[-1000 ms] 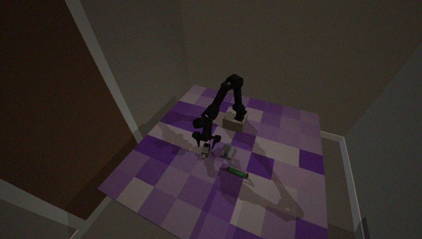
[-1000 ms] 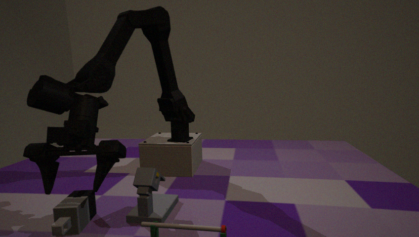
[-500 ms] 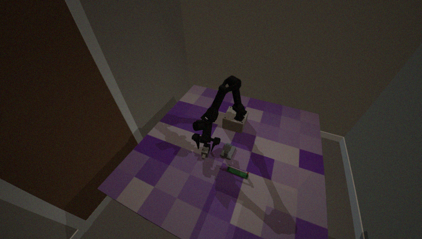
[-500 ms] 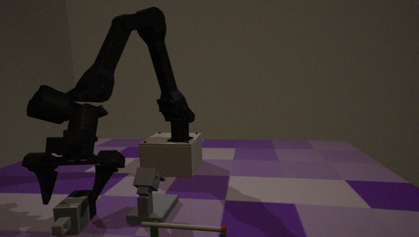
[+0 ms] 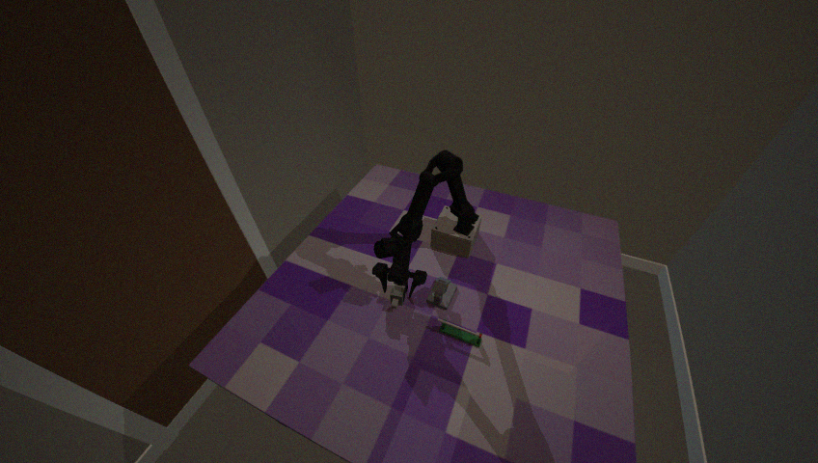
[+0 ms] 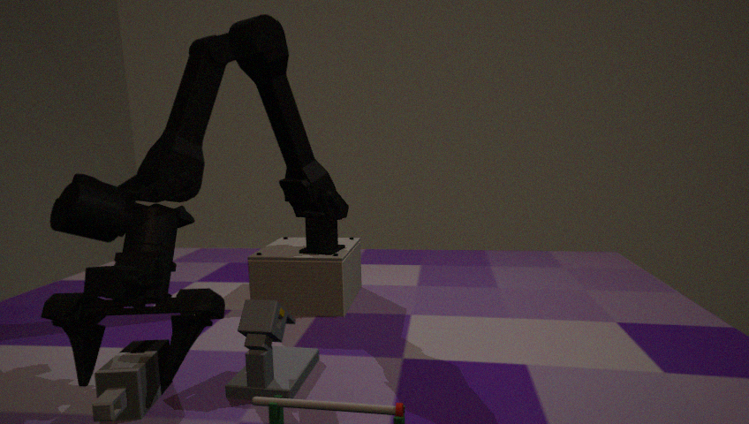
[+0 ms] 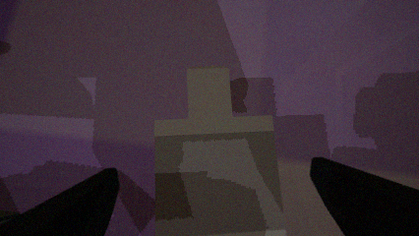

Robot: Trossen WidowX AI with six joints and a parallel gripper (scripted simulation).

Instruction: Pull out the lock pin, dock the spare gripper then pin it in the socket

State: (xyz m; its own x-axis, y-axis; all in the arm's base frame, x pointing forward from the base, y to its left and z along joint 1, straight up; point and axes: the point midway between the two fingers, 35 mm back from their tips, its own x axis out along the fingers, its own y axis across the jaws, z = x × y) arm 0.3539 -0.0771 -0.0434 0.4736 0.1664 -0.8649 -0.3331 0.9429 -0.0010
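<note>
Now: the spare gripper 10 mm behind my gripper tip. The rest, counted from my gripper tip: grey mount (130 mm to the left, 90 mm behind, 20 mm above); green rack (260 mm to the left, 10 mm below).
</note>
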